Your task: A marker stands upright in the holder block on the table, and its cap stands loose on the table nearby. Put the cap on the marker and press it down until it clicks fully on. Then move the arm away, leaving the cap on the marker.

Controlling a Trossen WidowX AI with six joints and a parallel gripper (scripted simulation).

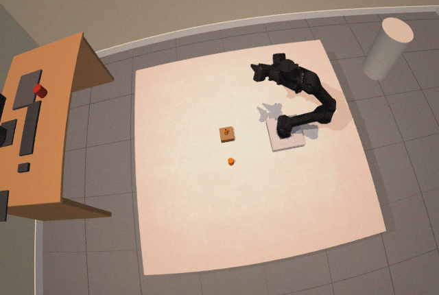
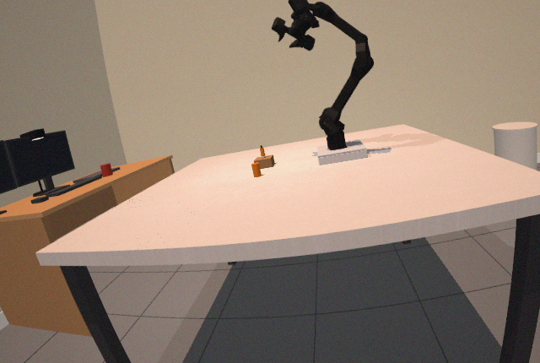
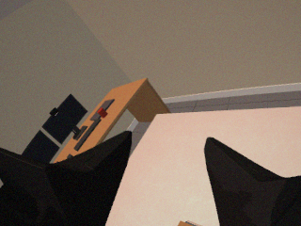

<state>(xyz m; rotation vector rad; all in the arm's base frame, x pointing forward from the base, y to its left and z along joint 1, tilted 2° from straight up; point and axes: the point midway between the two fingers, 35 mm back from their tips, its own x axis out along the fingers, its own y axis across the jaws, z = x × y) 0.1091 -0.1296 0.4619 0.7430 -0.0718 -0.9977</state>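
My gripper tip is now 19 cm short of the orange cap, 22 cm to the right of it and 47 cm above it. Round my gripper tip: orange marker 17 cm ahead, 7 cm to the left, 43 cm below; then holder block 17 cm ahead, 7 cm to the left, 48 cm below.
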